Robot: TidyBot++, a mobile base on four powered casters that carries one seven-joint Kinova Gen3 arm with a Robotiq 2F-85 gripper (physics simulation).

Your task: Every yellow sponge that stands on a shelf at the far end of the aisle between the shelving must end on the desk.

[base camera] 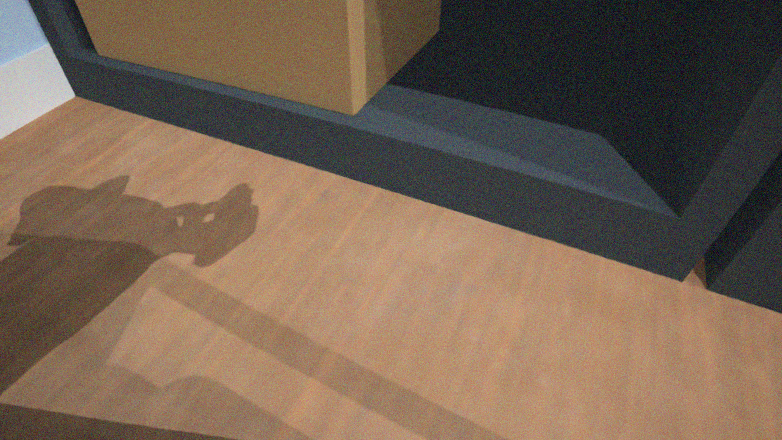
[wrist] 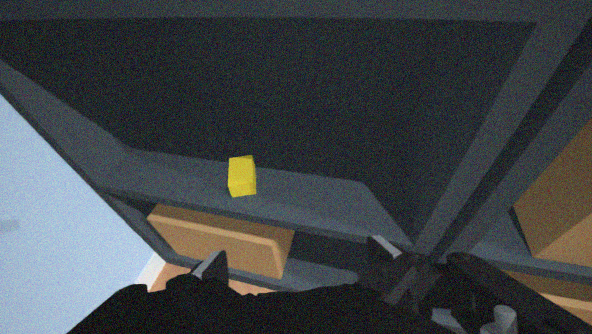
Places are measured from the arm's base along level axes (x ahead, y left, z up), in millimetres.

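Pixels of known places: gripper, between the fingertips: (wrist: 298,259).
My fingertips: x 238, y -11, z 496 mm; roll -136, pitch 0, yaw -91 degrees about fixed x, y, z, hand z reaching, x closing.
Note:
For each thing: its middle in the pictures, then the offset to it from my fingertips. "spot": a spot on its surface instead. Level surfaces: height alone.
- yellow sponge, middle of its body: (wrist: 242,175) 397 mm ahead, 125 mm left, 337 mm down
- middle shelf board, height of its surface: 359 mm down
- cardboard box, middle of its body: (wrist: 233,216) 510 mm ahead, 241 mm left, 682 mm down
- shelf unit with a box, a spot on its surface: (wrist: 560,200) spot: 154 mm ahead, 477 mm right, 242 mm down
- wooden floor, height of its surface: 893 mm down
A yellow sponge (wrist: 242,176) stands upright on a middle shelf board (wrist: 320,192) of a dark grey shelf unit, near the centre of the wrist view. It does not show in the base camera view. My gripper (wrist: 298,259) is open, its two fingertips wide apart at the bottom of the wrist view, with nothing between them. The sponge is beyond the fingertips, above them and a little to the left in that view, not touching them. The desk does not show in either view.
A cardboard box (base camera: 229,49) (wrist: 225,245) stands on the unit's bottom board (base camera: 492,131). Another shelf unit with a box (wrist: 560,200) adjoins at the right. A blue wall (base camera: 19,27) (wrist: 50,210) is at the left. The arm's shadow falls on the wooden floor (base camera: 437,306).

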